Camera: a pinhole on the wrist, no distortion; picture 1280 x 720 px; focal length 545.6 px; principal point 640.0 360.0 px. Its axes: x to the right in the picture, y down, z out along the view. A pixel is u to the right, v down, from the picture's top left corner.
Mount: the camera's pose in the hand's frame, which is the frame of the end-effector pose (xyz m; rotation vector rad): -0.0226 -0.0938 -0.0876 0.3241 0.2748 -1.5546
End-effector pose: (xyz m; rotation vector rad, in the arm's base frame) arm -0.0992 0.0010 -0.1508 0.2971 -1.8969 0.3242
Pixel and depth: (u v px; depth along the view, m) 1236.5 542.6 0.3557
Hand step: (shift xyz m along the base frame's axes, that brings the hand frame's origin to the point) 0.0938 -0.5882 0.0943
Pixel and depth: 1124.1 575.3 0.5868
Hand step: -0.0135 -0.8496 0.1545
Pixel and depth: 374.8 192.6 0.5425
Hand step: -0.3564 -0.2208 -0.3580
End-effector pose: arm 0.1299 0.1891 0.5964 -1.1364 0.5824 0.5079
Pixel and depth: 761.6 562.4 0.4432
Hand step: 0.3718 0.1639 0.2456
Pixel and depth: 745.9 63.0 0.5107
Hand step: 0.0623 0.1673 0.5688
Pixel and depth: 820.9 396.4 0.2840
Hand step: 0.1997 0.0339 0.2481
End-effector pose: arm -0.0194 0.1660 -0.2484 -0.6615 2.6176 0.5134
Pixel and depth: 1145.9 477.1 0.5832
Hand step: 0.4196 -0.5888 -0.4609
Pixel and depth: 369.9 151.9 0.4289
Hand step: 0.2974 0.1960 -0.2527
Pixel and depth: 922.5 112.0 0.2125
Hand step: 0.2608 -0.1501 -0.0680
